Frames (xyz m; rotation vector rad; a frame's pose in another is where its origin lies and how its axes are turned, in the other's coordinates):
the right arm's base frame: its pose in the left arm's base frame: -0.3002 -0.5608 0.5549 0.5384 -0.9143 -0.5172
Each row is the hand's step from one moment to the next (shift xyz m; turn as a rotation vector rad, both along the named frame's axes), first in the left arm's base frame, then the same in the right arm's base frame.
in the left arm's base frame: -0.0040 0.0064 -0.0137 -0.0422 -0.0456 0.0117
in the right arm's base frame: -0.0141 -0.0046 -0.0048 0.0139 -0.0348 0.0509
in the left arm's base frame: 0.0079 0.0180 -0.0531 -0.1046 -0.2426 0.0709
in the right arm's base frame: -0.0387 -0.0185 -0.0370 0.1401 -0.1572 0.1746
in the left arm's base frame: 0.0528 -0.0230 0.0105 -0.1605 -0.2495 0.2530
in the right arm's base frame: 0.0475 -0.0008 -0.0342 0.2238 -0.0577 0.3140
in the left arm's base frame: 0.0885 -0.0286 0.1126 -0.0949 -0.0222 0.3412
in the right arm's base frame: 0.1296 0.0661 -0.0121 0.1677 0.1813 0.2548
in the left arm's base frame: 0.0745 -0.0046 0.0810 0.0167 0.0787 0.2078
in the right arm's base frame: 0.0888 0.0616 -0.0212 0.0825 0.1936 0.0731
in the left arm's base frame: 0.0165 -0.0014 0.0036 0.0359 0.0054 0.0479
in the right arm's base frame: 0.0114 0.0043 -0.0118 0.0433 0.0410 -0.0074
